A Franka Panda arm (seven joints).
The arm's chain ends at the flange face. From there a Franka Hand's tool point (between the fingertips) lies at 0.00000 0.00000 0.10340 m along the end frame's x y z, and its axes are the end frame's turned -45 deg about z.
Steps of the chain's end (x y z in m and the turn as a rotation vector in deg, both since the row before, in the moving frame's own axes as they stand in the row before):
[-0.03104 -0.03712 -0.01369 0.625 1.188 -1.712]
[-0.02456 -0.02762 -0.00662 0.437 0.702 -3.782]
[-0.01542 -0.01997 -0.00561 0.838 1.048 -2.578]
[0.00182 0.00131 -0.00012 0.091 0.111 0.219]
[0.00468 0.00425 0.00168 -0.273 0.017 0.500]
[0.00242 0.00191 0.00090 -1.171 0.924 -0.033]
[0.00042 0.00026 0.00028 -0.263 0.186 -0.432]
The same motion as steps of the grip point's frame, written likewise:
[0.00662 -0.04751 -0.01372 -0.398 1.282 -1.712]
[0.00363 -0.03661 -0.00663 -0.187 0.805 -3.782]
[0.00563 -0.02481 -0.00564 -0.148 1.334 -2.578]
[0.00062 0.00224 -0.00012 -0.014 0.143 0.219]
[-0.00002 0.00668 0.00168 -0.205 -0.181 0.500]
[0.00005 0.00573 0.00086 -1.481 -0.175 -0.033]
[0.00002 0.00105 0.00028 -0.317 -0.054 -0.432]

